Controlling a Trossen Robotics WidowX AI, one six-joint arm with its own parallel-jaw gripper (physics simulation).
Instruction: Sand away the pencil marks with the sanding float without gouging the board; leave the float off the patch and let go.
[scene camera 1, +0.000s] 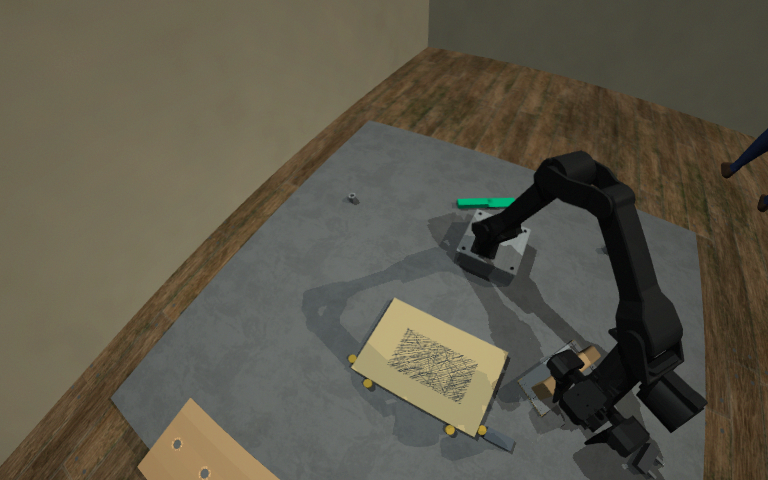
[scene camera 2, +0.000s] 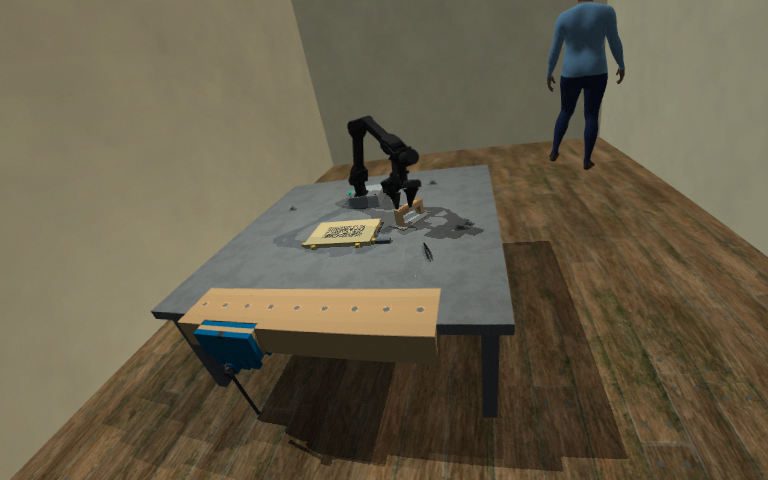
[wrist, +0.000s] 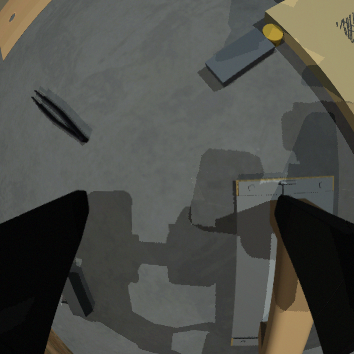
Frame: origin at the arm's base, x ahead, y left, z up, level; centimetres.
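Seen in the pictures: gripper, fingertip midpoint: (scene camera 1: 569, 421) (scene camera 2: 403, 208) (wrist: 184, 203); arm's base, link origin: (scene camera 1: 485, 246) (scene camera 2: 361, 193).
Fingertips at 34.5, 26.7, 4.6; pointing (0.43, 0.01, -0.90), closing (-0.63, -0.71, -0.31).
Pixels of each thing's top centre, then the offset from my fingertips to it, as dx, dy, dz.
- sanding float, top centre: (wrist: 295, 324) (scene camera 1: 574, 369) (scene camera 2: 408, 203) -11.3, +0.2, -3.1
- pale yellow board, top centre: (scene camera 1: 431, 361) (scene camera 2: 343, 231) -2.4, -28.6, -8.8
- grey block, top centre: (wrist: 240, 52) (scene camera 1: 499, 438) (scene camera 2: 382, 238) +6.7, -9.1, -9.2
- Dark tweezers, top centre: (wrist: 52, 111) (scene camera 2: 426, 250) +17.2, +8.9, -9.6
- small dark part, top centre: (wrist: 64, 296) (scene camera 1: 653, 462) (scene camera 2: 465, 222) -0.5, +23.6, -9.0
- green bar, top centre: (scene camera 1: 487, 201) -55.0, -30.7, -9.0
The sanding float (scene camera 1: 544, 388) (scene camera 2: 400, 216) (wrist: 250, 300), a grey plate with a light wooden handle on top, lies flat on the table beside the board, apart from it. The pale yellow board (scene camera 1: 385, 325) (scene camera 2: 318, 233) (wrist: 320, 50) carries a dense patch of dark pencil marks (scene camera 1: 433, 365) (scene camera 2: 345, 230) (wrist: 347, 27). My gripper (scene camera 1: 574, 418) (scene camera 2: 403, 206) (wrist: 184, 203) is open and empty above the float. In the wrist view the right finger overlaps the handle and the left finger is well left of the float. Part of the float is hidden by the arm in scene camera 1.
Yellow stops (scene camera 1: 367, 383) (wrist: 273, 32) sit at the board's corners. A grey block (scene camera 1: 498, 440) (scene camera 2: 382, 241) (wrist: 240, 57) lies by one corner. Dark tweezers (scene camera 2: 427, 252) (wrist: 62, 118) and a small dark part (scene camera 2: 465, 225) (wrist: 81, 290) lie nearby. A green bar (scene camera 1: 485, 202) lies behind the arm base.
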